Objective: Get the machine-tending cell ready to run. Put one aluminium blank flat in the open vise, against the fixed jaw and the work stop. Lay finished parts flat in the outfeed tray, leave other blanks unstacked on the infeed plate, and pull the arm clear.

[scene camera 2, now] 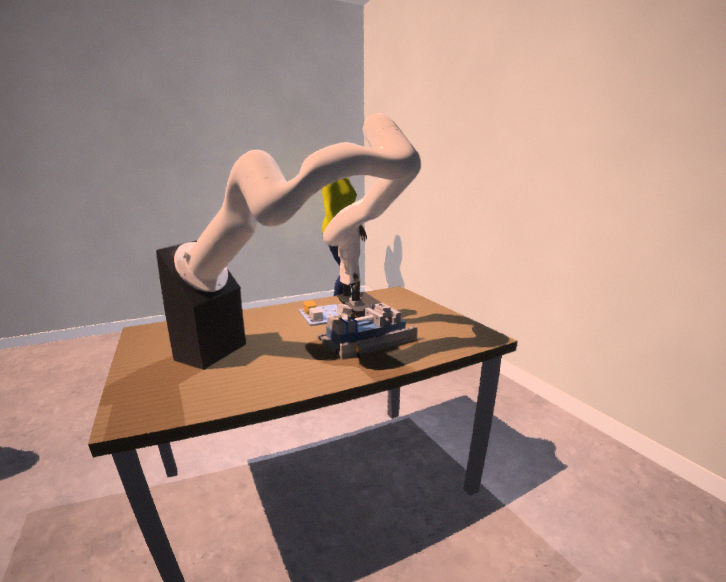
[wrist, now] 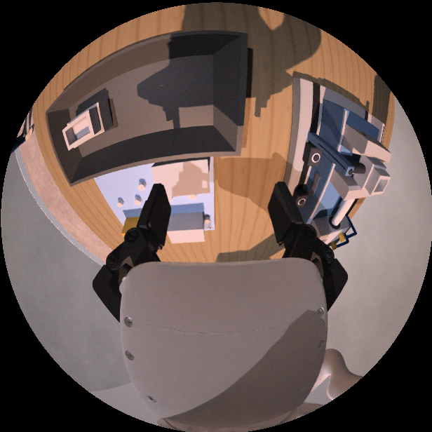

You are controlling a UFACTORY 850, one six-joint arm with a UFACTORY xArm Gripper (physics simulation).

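Observation:
My gripper (scene camera 2: 355, 293) (wrist: 219, 193) is open and empty, above the table between the infeed plate and the vise. The vise (scene camera 2: 367, 329) (wrist: 331, 116) has a blue body and pale jaws; whether a blank lies between them is unclear. The pale blue infeed plate (wrist: 111, 183) bears one pale blank (wrist: 175, 175) near the tray and another block-shaped blank (wrist: 186, 234) farther down, partly behind a finger. The dark outfeed tray (wrist: 145, 112) holds a pale finished part (wrist: 85, 127) at its left end, its pocket visible.
Small round pegs stand on the infeed plate. A yellow-orange block (scene camera 2: 310, 304) (wrist: 130, 225) is at its corner. A pale rail runs along the vise's side. The black arm pedestal (scene camera 2: 203, 324) stands on the wooden table (scene camera 2: 206, 394). A person in a yellow top (scene camera 2: 336, 197) stands behind the table.

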